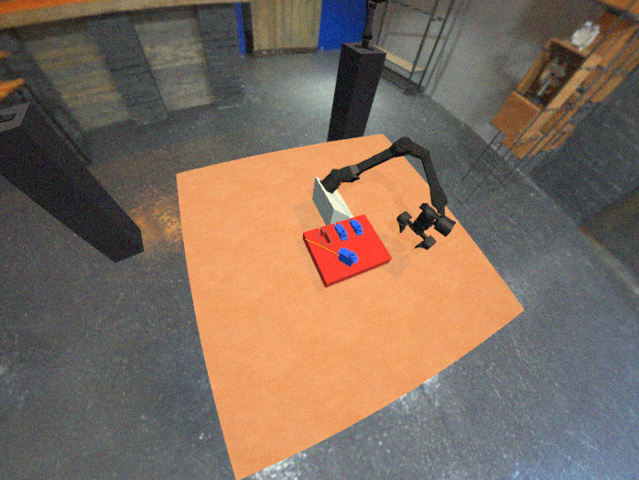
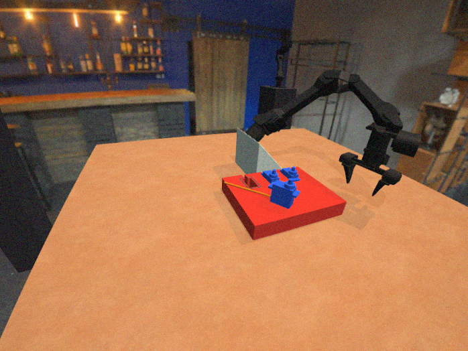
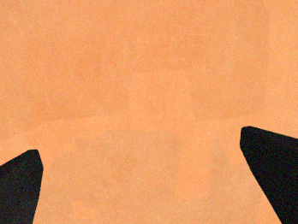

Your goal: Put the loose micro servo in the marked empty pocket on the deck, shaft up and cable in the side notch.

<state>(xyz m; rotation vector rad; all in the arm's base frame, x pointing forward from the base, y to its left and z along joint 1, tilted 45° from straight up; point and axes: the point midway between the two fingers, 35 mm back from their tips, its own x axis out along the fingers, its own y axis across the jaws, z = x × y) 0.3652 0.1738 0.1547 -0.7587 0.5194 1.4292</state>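
My gripper tip is now 50 mm past the red deck, 280 mm to the left of it and 10 mm above it.
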